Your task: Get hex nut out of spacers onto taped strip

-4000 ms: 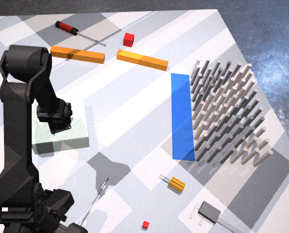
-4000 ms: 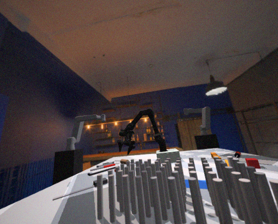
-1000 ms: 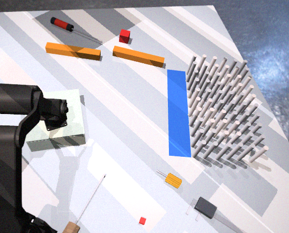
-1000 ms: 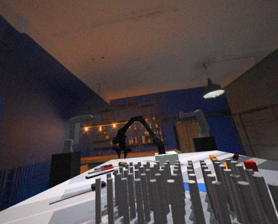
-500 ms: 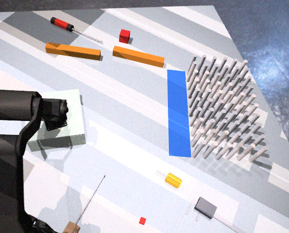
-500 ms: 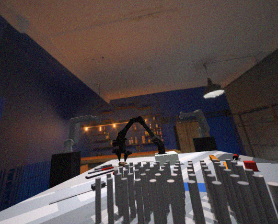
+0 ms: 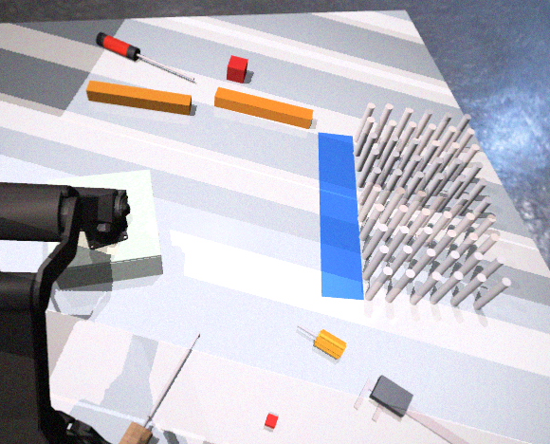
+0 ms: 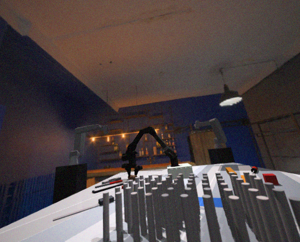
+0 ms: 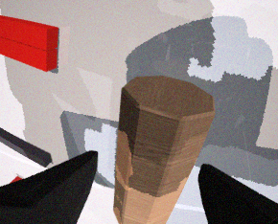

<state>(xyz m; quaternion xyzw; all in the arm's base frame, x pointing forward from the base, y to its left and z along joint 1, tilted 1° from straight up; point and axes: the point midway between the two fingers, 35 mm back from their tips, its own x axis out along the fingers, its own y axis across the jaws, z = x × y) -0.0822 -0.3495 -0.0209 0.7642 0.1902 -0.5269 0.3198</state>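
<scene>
Now: the wooden-handled tool 8 cm ahead of my gripper tip and 7 cm to the left of it. Round my gripper tip: yellow-handled tool: 36 cm ahead, 5 cm to the left; then blue taped strip: 52 cm ahead, 29 cm to the left, 2 cm below; then small red cube: 22 cm ahead, 3 cm to the right, 1 cm below.
</scene>
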